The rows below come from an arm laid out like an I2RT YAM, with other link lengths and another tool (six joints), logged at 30 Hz.
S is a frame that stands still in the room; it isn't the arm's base.
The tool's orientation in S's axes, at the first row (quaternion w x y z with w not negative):
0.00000, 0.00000, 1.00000, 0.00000
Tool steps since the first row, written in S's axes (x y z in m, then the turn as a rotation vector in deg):
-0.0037, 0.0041, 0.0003, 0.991, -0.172, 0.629
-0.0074, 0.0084, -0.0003, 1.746, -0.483, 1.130
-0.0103, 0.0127, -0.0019, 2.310, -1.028, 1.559
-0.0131, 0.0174, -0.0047, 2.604, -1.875, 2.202
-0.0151, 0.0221, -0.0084, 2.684, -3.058, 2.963
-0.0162, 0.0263, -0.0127, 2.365, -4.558, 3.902
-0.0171, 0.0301, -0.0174, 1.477, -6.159, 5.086
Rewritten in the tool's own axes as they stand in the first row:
0.0037, 0.0041, -0.0003, -0.991, -0.172, -0.629
0.0074, 0.0084, 0.0003, -1.746, -0.483, -1.130
0.0103, 0.0127, 0.0019, -2.310, -1.028, -1.559
0.0131, 0.0174, 0.0047, -2.604, -1.875, -2.202
0.0151, 0.0221, 0.0084, -2.684, -3.058, -2.963
0.0162, 0.0263, 0.0127, -2.365, -4.558, -3.902
0.0171, 0.0301, 0.0174, -1.477, -6.159, -5.086

